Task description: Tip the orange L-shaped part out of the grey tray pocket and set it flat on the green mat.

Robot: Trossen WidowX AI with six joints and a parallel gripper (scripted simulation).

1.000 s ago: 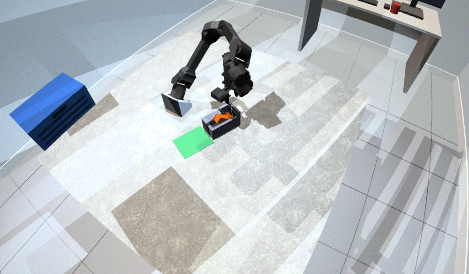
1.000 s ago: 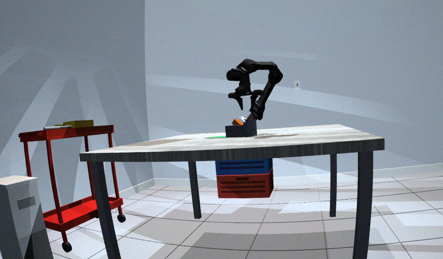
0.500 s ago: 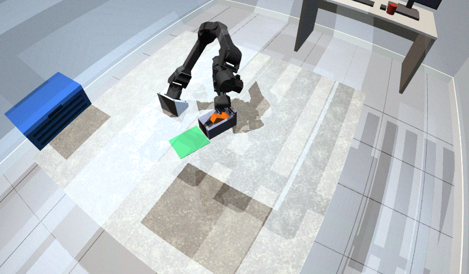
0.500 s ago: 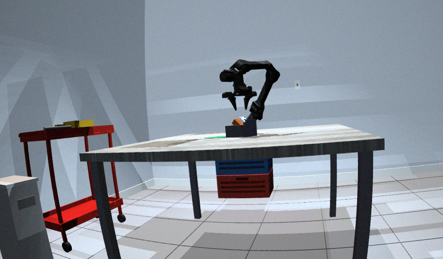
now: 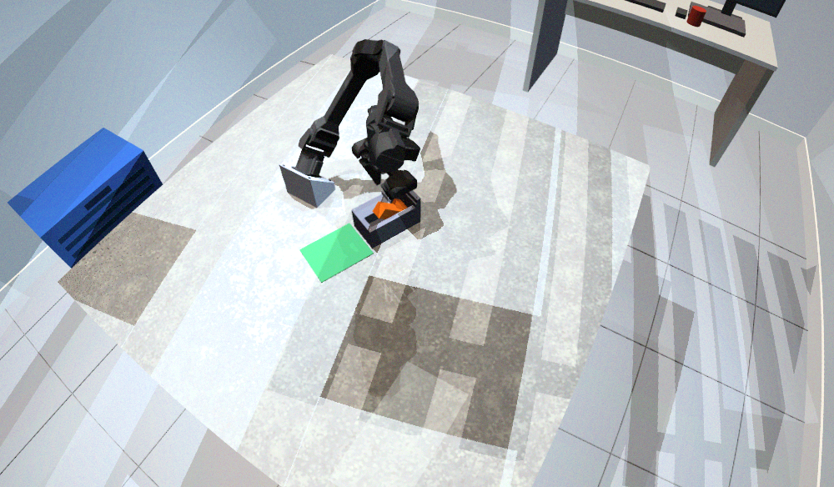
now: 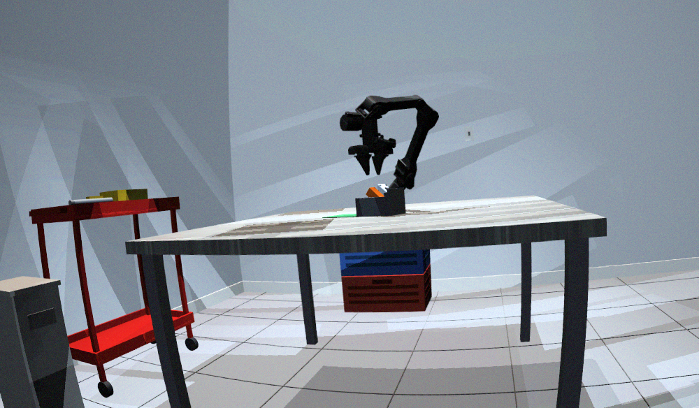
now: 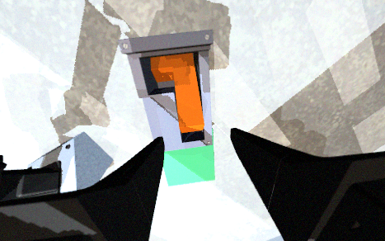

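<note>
Right now my gripper tip is 10 mm past the orange L-shaped part, 40 mm to the right of it and 100 mm above it. Also, from my gripper tip: green mat: 60 mm behind, 130 mm to the right, 160 mm below.
</note>
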